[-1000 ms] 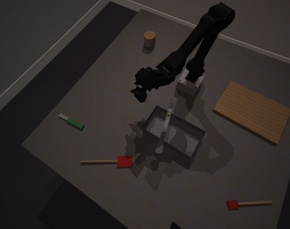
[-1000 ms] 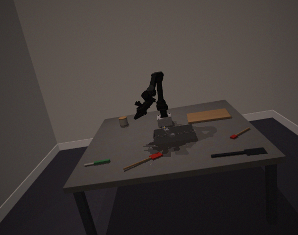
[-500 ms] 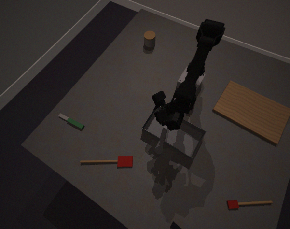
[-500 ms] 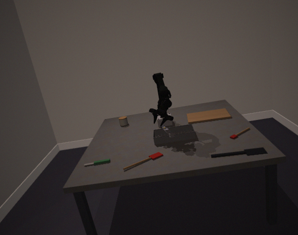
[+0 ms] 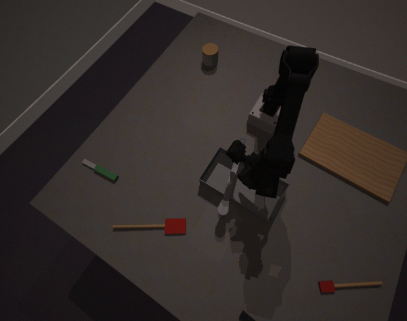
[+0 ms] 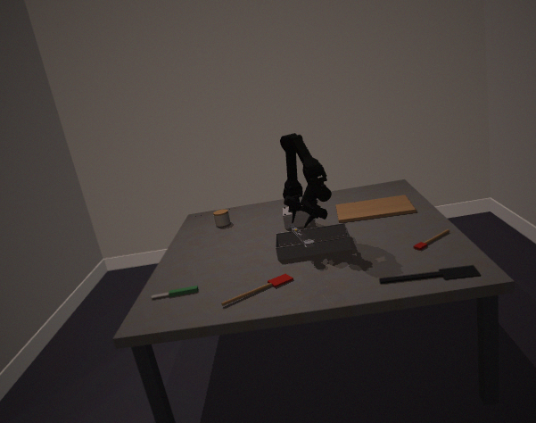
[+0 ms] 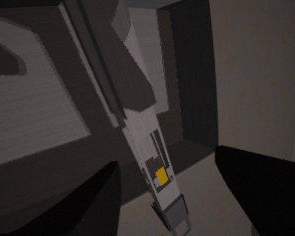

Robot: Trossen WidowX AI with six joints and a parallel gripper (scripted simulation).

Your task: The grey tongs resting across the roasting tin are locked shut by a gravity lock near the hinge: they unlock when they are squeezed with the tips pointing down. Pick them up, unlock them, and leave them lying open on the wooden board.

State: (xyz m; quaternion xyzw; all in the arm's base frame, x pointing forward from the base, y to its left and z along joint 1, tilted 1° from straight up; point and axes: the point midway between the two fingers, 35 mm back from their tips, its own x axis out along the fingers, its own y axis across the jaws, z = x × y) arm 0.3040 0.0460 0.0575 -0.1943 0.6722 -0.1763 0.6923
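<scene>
Now: gripper tip 3 cm past the yellow lock piece, 3 cm above it and 2 cm to the left of it. Also, from my gripper tip: wooden board (35 cm to the left, 34 cm behind, 9 cm below); then green-handled knife (49 cm to the right, 32 cm ahead, 9 cm below); then roasting tin (7 cm below, 5 cm to the left, 3 cm ahead).
</scene>
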